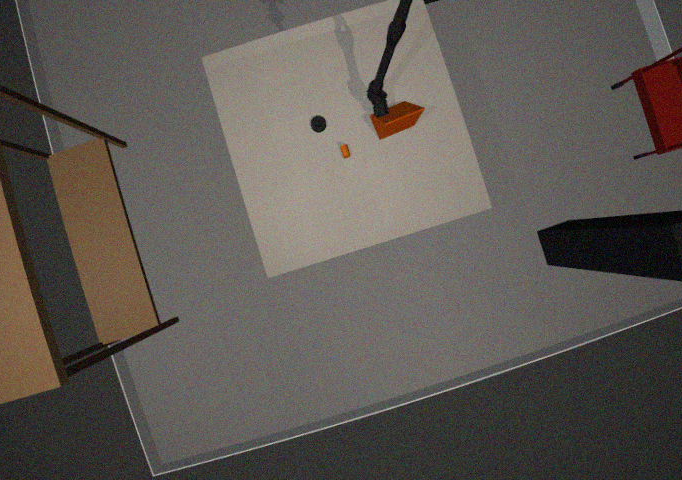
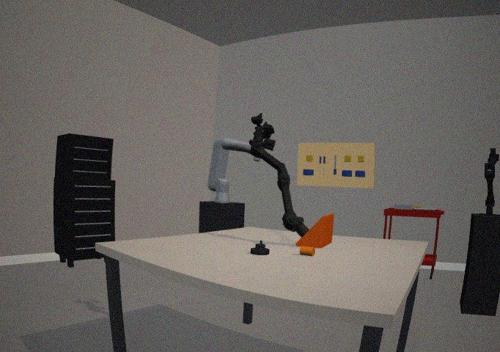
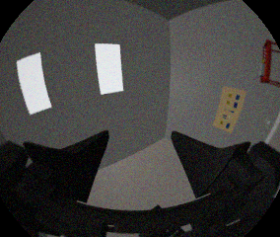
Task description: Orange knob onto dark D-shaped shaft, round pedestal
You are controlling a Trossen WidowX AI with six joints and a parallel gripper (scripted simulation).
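My gripper tip is now 700 mm above the orange knob, 520 mm to the right of it and 440 mm short of it. Round my gripper tip: dark round pedestal (690 mm below, 530 mm ahead, 330 mm to the left).
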